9 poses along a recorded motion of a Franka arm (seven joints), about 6.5 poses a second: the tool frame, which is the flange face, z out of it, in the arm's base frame.
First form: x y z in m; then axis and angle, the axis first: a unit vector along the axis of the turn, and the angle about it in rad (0 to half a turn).
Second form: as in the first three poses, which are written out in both.
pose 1, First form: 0.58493 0.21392 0.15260 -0.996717 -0.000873 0.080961 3.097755
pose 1, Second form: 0.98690 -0.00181 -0.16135 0.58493; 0.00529 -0.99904 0.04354 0.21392; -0.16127 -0.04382 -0.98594 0.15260; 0 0 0 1
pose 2, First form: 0.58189 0.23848 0.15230 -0.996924 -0.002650 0.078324 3.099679
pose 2, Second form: 0.98772 0.00200 -0.15621 0.58189; 0.00856 -0.99911 0.04136 0.23848; -0.15599 -0.04219 -0.98686 0.15230; 0 0 0 1
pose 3, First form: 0.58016 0.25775 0.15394 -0.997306 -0.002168 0.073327 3.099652
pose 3, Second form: 0.98924 0.00125 -0.14629 0.58016; 0.00740 -0.99911 0.04150 0.25775; -0.14610 -0.04213 -0.98837 0.15394; 0 0 0 1
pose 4, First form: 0.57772 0.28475 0.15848 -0.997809 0.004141 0.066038 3.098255
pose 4, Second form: 0.99125 -0.01112 -0.13155 0.57772; -0.00540 -0.99903 0.04378 0.28475; -0.13190 -0.04268 -0.99034 0.15848; 0 0 0 1
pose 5, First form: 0.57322 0.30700 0.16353 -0.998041 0.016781 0.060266 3.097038
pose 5, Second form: 0.99218 -0.03616 -0.11949 0.57322; -0.03080 -0.99844 0.04647 0.30700; -0.12098 -0.04243 -0.99175 0.16353; 0 0 0 1
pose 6, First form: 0.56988 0.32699 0.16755 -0.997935 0.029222 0.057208 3.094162
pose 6, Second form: 0.99175 -0.06100 -0.11273 0.56988; -0.05558 -0.99717 0.05066 0.32699; -0.11550 -0.04397 -0.99233 0.16755; 0 0 0 1
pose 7, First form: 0.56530 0.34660 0.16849 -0.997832 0.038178 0.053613 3.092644
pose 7, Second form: 0.99134 -0.07877 -0.10506 0.56530; -0.07352 -0.99589 0.05291 0.34660; -0.10880 -0.04473 -0.99306 0.16849; 0 0 0 1
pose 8, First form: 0.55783 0.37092 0.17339 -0.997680 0.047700 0.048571 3.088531
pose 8, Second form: 0.99074 -0.09769 -0.09432 0.55783; -0.09254 -0.99405 0.05754 0.37092; -0.09938 -0.04828 -0.99388 0.17339; 0 0 0 1
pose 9, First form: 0.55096 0.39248 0.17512 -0.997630 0.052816 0.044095 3.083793
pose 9, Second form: 0.99054 -0.10784 -0.08486 0.55096; -0.10275 -0.99276 0.06228 0.39248; -0.09096 -0.05298 -0.99444 0.17512; 0 0 0 1
